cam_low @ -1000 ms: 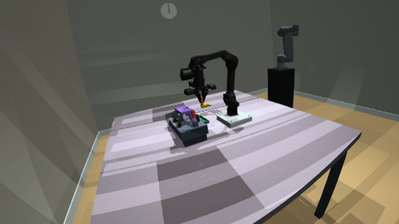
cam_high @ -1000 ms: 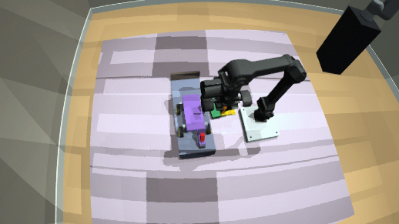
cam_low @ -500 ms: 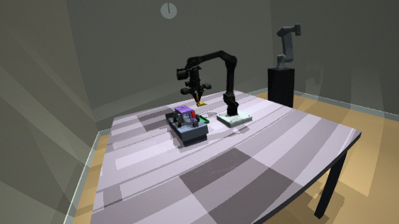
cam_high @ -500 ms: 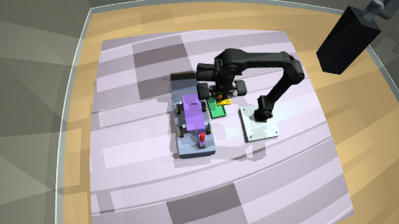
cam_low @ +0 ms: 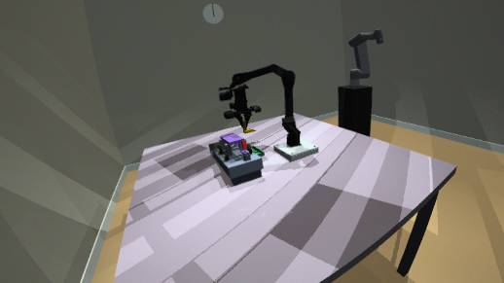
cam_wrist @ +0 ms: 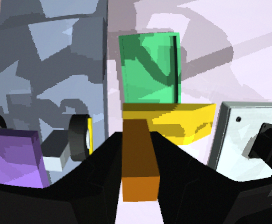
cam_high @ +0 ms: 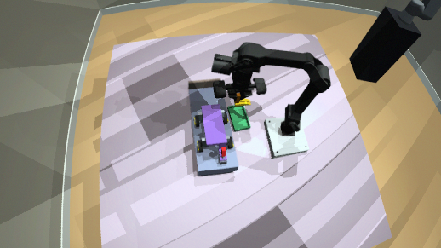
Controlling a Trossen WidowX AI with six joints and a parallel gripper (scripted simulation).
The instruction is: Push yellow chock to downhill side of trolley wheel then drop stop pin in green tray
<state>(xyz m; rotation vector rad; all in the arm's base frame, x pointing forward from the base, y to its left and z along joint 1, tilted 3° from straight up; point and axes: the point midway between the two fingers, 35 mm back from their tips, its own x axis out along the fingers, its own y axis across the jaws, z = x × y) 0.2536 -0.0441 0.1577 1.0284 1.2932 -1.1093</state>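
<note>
Right now my gripper tip is 2 cm past the yellow chock and 1 cm above it. The rest, counted from my gripper tip: green tray 17 cm below, 3 cm behind; then red-headed stop pin 22 cm to the left, 4 cm ahead, 3 cm below; then purple trolley 11 cm to the left, 8 cm ahead, 5 cm below.
</note>
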